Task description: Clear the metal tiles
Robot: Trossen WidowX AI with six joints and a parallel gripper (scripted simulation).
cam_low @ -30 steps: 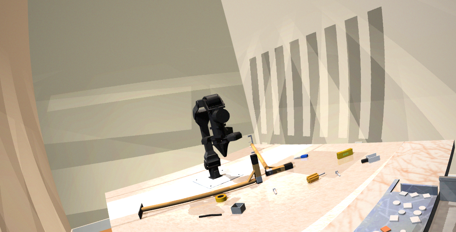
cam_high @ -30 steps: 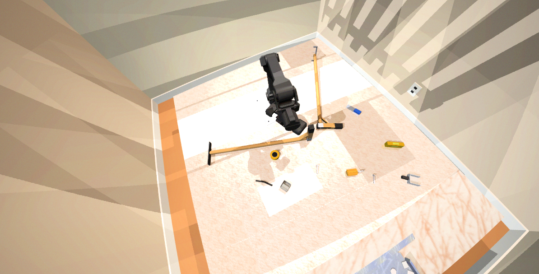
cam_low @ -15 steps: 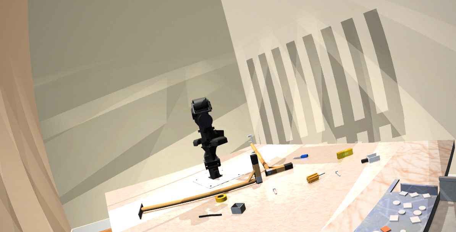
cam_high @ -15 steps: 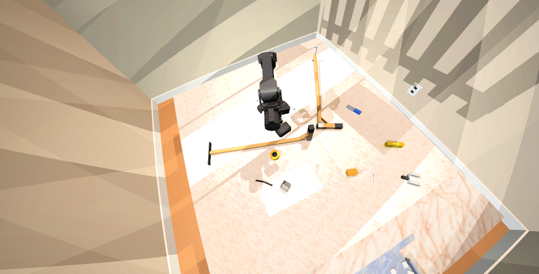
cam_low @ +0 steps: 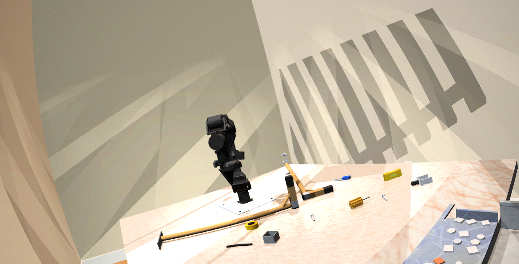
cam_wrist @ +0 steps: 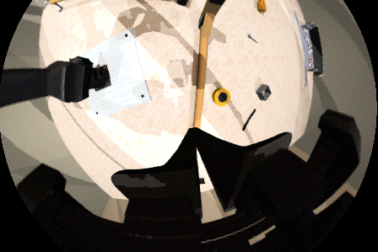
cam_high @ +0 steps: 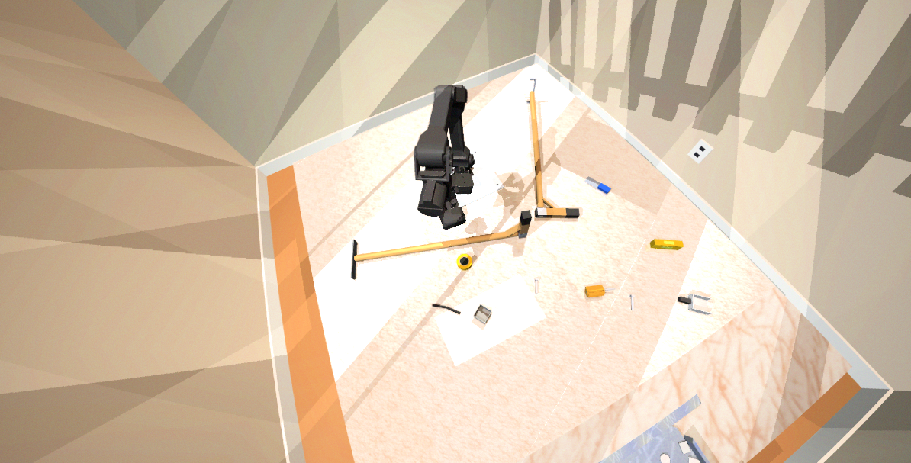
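Now: gripper tip 10 cm above the long scraper, 7 cm to the left of it and 2 cm short of it. Round my gripper tip: grey box 28 cm ahead, 16 cm below, 2 cm to the right; yellow tape roll 16 cm below, 11 cm ahead, 1 cm to the right; black strip 22 cm ahead, 16 cm below, 12 cm to the right.
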